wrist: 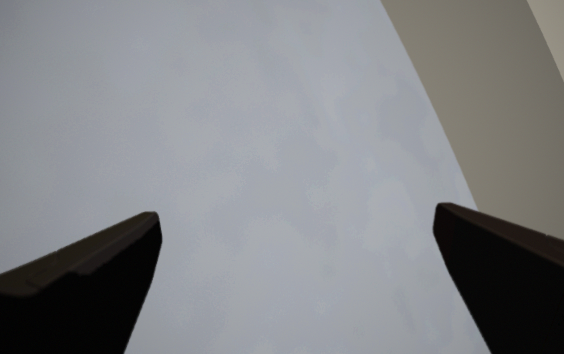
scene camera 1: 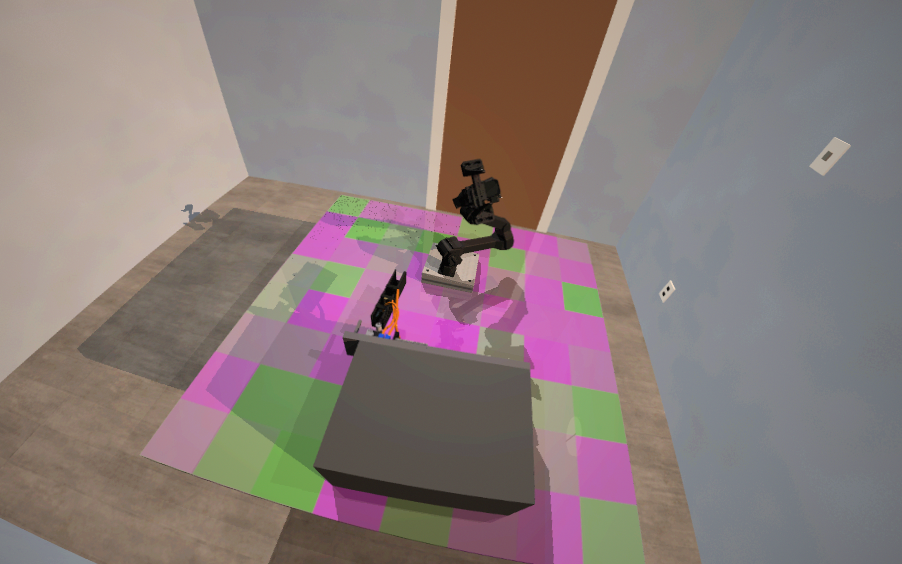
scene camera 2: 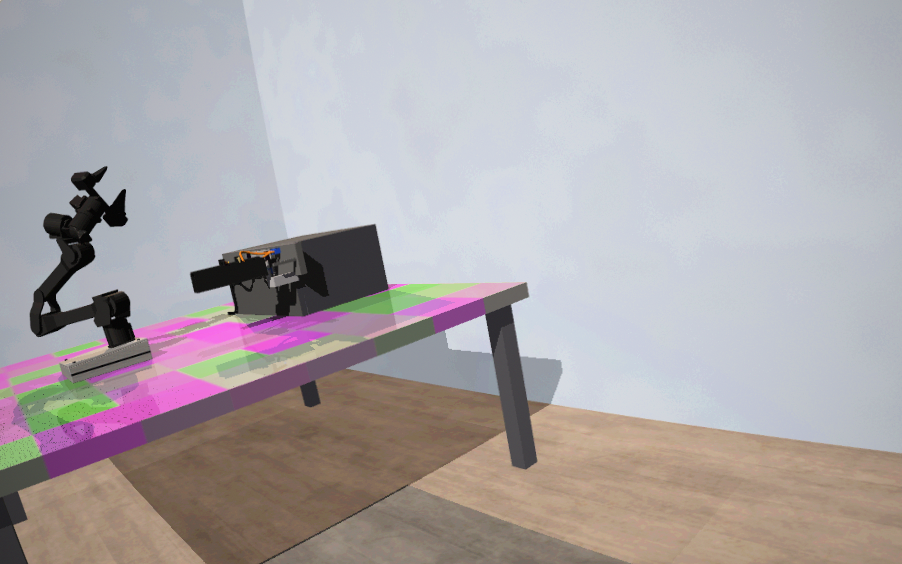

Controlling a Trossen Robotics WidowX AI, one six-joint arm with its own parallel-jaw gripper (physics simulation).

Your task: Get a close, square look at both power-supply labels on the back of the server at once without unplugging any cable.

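Places are measured from the arm's base along level axes (x ahead, y up, z right), in millimetres.
Pixels of known places: gripper, fingertip midpoint: (wrist: 298, 222) (scene camera 1: 487, 187) (scene camera 2: 115, 178); arm's base, link origin: (scene camera 1: 447, 270) (scene camera 2: 121, 343).
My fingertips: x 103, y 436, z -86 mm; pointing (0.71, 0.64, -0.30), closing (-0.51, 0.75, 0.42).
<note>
Ahead of a thing's pixels: the offset from my fingertips to its top centre. "pt": to the spot under its first point. Level surfaces: height alone.
The dark grey server (scene camera 1: 425, 425) (scene camera 2: 342, 266) stands on the table, its back towards the arm's base. A black cable-management piece @[pt dx +231, dy -282, dz +203 mm] (scene camera 1: 389, 300) (scene camera 2: 226, 274) sticks out from its back. Orange cables @[pt dx +263, dy -273, dz +169 mm] (scene camera 1: 397, 309) (scene camera 2: 254, 252) run along it to blue plugs @[pt dx +360, dy -276, dz +173 mm] (scene camera 1: 384, 337) (scene camera 2: 276, 251). A light grey part @[pt dx +327, dy -371, dz +249 mm] (scene camera 2: 284, 280) juts from the back. The power-supply labels cannot be made out in either scene view. My gripper (scene camera 2: 115, 179) (wrist: 298, 222) is open and empty, raised high above the arm's base, fingers tilted upward. The wrist view shows walls between and beyond the fingers; the server does not show there.
The arm's light base plate (scene camera 1: 451, 283) (scene camera 2: 106, 359) sits on the pink and green checked table @[dy -484 mm] (scene camera 1: 588, 339) (scene camera 2: 399, 297), behind the server's back. A brown door (scene camera 1: 525, 86) stands beyond the arm. A wall outlet (scene camera 1: 667, 291) and a switch (scene camera 1: 829, 156) are at the right.
</note>
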